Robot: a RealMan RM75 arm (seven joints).
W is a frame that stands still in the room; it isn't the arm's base.
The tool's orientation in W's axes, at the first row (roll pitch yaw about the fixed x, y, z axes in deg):
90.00, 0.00, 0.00
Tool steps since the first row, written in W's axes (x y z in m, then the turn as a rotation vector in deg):
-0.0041, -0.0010, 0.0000, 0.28, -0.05, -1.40
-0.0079, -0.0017, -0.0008, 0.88, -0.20, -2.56
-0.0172, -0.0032, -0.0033, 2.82, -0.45, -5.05
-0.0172, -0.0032, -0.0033, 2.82, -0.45, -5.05
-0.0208, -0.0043, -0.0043, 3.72, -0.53, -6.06
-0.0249, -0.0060, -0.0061, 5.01, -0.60, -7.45
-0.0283, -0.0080, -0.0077, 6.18, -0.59, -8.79
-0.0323, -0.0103, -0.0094, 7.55, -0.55, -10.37
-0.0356, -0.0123, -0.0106, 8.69, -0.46, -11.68
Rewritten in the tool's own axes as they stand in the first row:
-0.0041, 0.0000, 0.0010, 0.28, -1.40, 0.05
-0.0079, -0.0008, 0.0017, 0.88, -2.56, 0.20
-0.0172, -0.0033, 0.0032, 2.82, -5.05, 0.45
-0.0172, -0.0033, 0.0032, 2.82, -5.05, 0.45
-0.0208, -0.0043, 0.0043, 3.72, -6.06, 0.53
-0.0249, -0.0061, 0.0060, 5.01, -7.45, 0.60
-0.0283, -0.0077, 0.0080, 6.18, -8.79, 0.59
-0.0323, -0.0094, 0.0103, 7.55, -10.37, 0.55
-0.0356, -0.0106, 0.0123, 8.69, -11.68, 0.46

